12 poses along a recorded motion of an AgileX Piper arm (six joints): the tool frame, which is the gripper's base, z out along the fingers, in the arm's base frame.
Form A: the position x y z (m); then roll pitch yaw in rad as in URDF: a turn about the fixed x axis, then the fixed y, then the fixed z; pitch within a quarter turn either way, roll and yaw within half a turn.
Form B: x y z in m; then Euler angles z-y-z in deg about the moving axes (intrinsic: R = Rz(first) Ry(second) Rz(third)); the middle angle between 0 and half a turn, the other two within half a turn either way. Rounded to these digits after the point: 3 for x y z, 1 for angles.
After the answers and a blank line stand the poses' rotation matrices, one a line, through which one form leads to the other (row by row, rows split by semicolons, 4 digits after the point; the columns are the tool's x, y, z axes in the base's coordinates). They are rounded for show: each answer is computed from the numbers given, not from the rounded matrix.
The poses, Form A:
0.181 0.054 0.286 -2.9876 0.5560 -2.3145
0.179 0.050 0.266 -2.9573 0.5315 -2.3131
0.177 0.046 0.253 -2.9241 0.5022 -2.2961
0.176 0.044 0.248 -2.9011 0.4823 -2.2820
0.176 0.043 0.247 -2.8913 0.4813 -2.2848
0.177 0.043 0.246 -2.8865 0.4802 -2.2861
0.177 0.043 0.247 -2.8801 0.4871 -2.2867
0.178 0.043 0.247 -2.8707 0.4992 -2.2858
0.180 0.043 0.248 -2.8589 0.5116 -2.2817
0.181 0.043 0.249 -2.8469 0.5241 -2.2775
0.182 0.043 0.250 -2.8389 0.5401 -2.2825
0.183 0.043 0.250 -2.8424 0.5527 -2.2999
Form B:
0.181 0.054 0.286 31.0 147.1 -13.9
0.179 0.050 0.266 27.3 147.9 -17.3
0.177 0.046 0.253 23.8 148.9 -21.5
0.176 0.044 0.248 21.4 149.4 -24.5
0.176 0.043 0.247 20.2 149.2 -25.4
0.177 0.043 0.246 19.6 149.1 -25.8
0.177 0.043 0.247 19.2 148.6 -26.0
0.178 0.043 0.247 18.9 147.8 -26.1
0.180 0.043 0.248 18.6 146.9 -26.4
0.181 0.043 0.249 18.3 145.9 -26.7
0.182 0.043 0.250 18.0 145.0 -26.4
0.183 0.043 0.250 17.8 144.4 -25.5

-0.5750 -0.6724 0.4660; -0.6251 0.7286 0.2800; -0.5278 -0.1303 -0.8393
-0.5827 -0.6617 0.4718; -0.6353 0.7330 0.2433; -0.5068 -0.1580 -0.8474
-0.5815 -0.6618 0.4733; -0.6559 0.7255 0.2086; -0.4814 -0.1891 -0.8559
-0.5783 -0.6637 0.4745; -0.6712 0.7177 0.1858; -0.4638 -0.2110 -0.8604
-0.5805 -0.6571 0.4809; -0.6699 0.7211 0.1768; -0.4629 -0.2195 -0.8588
-0.5817 -0.6540 0.4837; -0.6695 0.7226 0.1720; -0.4620 -0.2238 -0.8582
-0.5800 -0.6494 0.4918; -0.6667 0.7253 0.1715; -0.4681 -0.2285 -0.8537
-0.5756 -0.6436 0.5045; -0.6629 0.7284 0.1729; -0.4787 -0.2349 -0.8459
-0.5690 -0.6386 0.5182; -0.6607 0.7301 0.1742; -0.4896 -0.2432 -0.8374
-0.5622 -0.6333 0.5318; -0.6584 0.7319 0.1756; -0.5004 -0.2515 -0.8285
-0.5602 -0.6227 0.5463; -0.6495 0.7395 0.1770; -0.5142 -0.2557 -0.8187
-0.5670 -0.6096 0.5540; -0.6347 0.7520 0.1778; -0.5250 -0.2509 -0.8133

